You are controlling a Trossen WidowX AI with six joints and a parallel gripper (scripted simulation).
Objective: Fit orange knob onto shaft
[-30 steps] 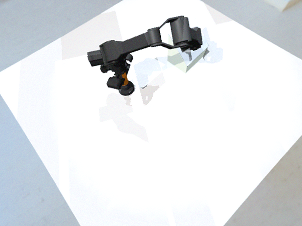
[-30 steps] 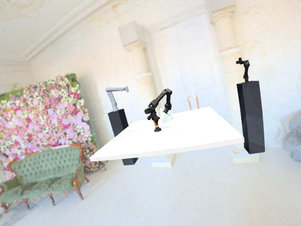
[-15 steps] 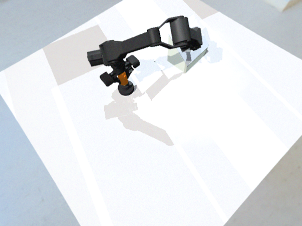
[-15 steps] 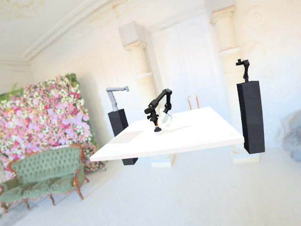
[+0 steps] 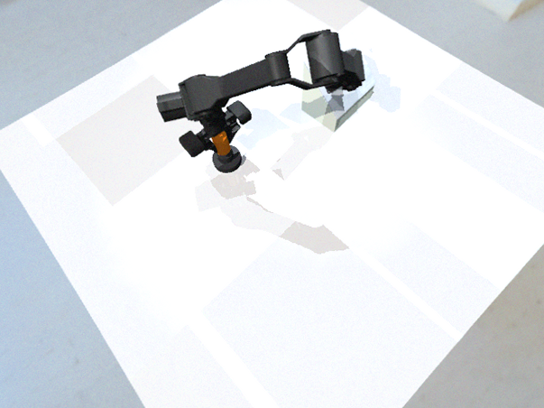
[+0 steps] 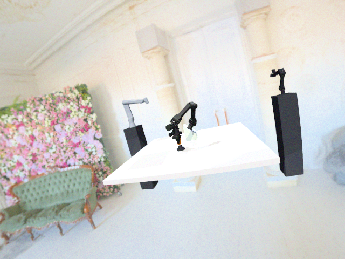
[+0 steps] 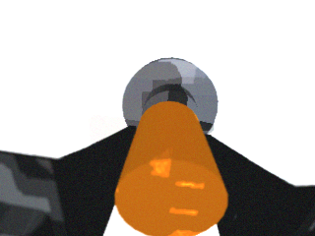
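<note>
The orange knob is 3 cm above my gripper tip. The rest, counted from my gripper tip: dark round pedestal (4 cm below).
</note>
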